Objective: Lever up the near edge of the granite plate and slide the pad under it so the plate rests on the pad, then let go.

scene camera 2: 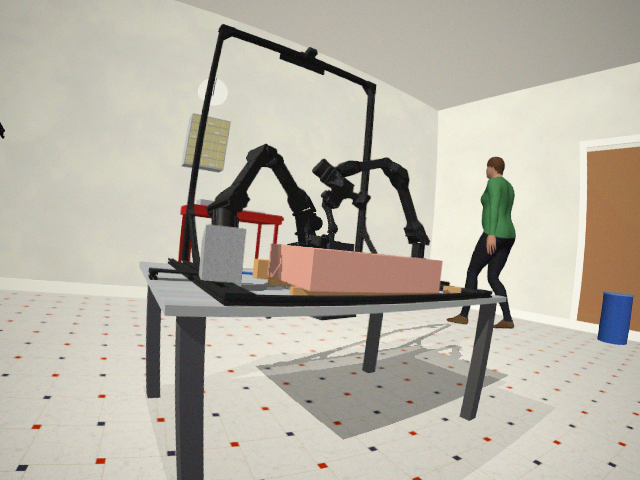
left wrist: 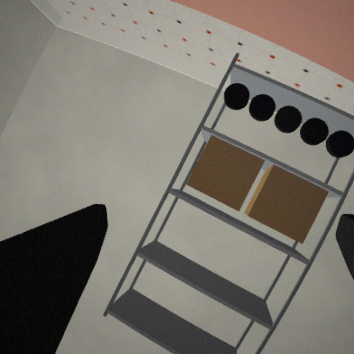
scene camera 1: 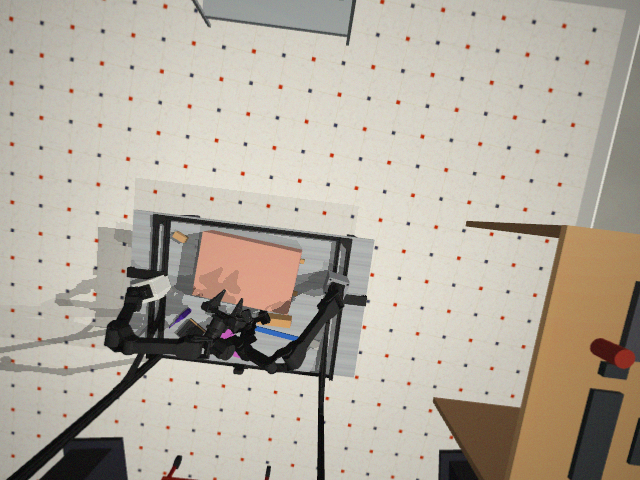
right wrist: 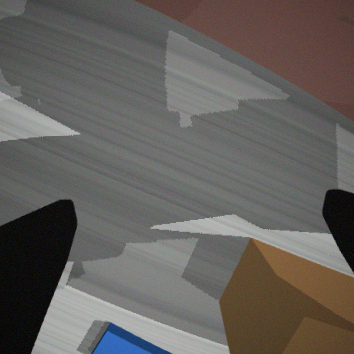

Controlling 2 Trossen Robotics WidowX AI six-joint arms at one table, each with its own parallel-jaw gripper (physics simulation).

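Frame: origin at the left arm's base, x ahead, y left, z up, level; metres.
Seen in the pictures: left gripper, fingertip midpoint: [scene camera 2: 353,193] [left wrist: 222,220] [scene camera 1: 233,293]; right gripper, fingertip midpoint: [scene camera 1: 252,311] [right wrist: 201,206]; left arm's base, origin of the base link: [scene camera 1: 145,292]; right arm's base, origin of the base link: [scene camera 2: 223,234] [scene camera 1: 336,288].
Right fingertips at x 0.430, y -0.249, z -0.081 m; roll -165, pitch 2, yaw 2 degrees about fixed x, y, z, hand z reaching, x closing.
Note:
Offsets run from my right fingertips to a thing's top centre.
The granite plate shows as a thick salmon-pink slab @(dx +0.056, dy +0.208, dz +0.087 m) [scene camera 1: 247,271] [scene camera 2: 377,272] [left wrist: 295,25] [right wrist: 305,45]; in scene camera 2, wooden pieces [scene camera 2: 320,291] show along its underside. Which object is the pad I cannot tell. A wooden block @(dx +0.096, dy -0.073, dz +0.028 m) [scene camera 1: 280,320] [scene camera 2: 261,268] [right wrist: 255,300] lies by its lower edge in scene camera 1. My left gripper [scene camera 1: 231,296] [scene camera 2: 341,183] [left wrist: 222,220] is open and empty, raised above the plate's level near that edge. My right gripper [scene camera 1: 256,315] [right wrist: 201,206] is open and empty, low beside the wooden block; its fingertips are hidden in scene camera 2.
A blue bar @(dx +0.111, dy -0.180, dz -0.015 m) [scene camera 1: 276,333] [right wrist: 132,342] lies beside the wooden block. A purple pointed object @(dx -0.388, dy +0.055, dz -0.008 m) [scene camera 1: 180,316], a magenta piece @(dx -0.165, dy -0.075, dz -0.022 m) [scene camera 1: 226,334] and a small wooden block @(dx -0.242, dy +0.458, dz -0.005 m) [scene camera 1: 179,236] lie on the table. A black frame [scene camera 2: 368,129] stands over it. Both arms cross close together in scene camera 1.

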